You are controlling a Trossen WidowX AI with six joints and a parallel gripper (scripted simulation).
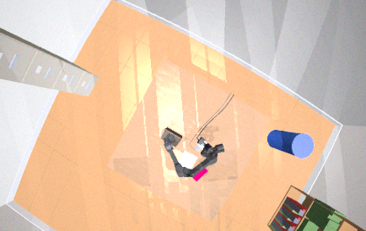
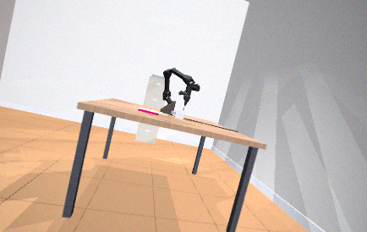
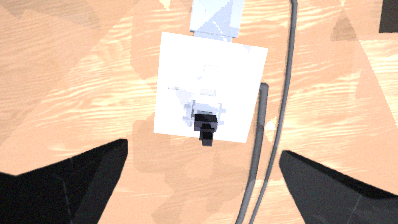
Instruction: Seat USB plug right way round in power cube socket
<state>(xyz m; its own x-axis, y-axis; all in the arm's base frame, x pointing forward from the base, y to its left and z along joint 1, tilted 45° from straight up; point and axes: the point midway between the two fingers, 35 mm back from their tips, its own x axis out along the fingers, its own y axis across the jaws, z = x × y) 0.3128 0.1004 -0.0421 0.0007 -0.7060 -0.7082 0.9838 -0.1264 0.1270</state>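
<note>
My gripper tip is now 30 mm above the USB plug. Round my gripper tip: flat pink object: 140 mm ahead, 310 mm to the right, 120 mm below.
</note>
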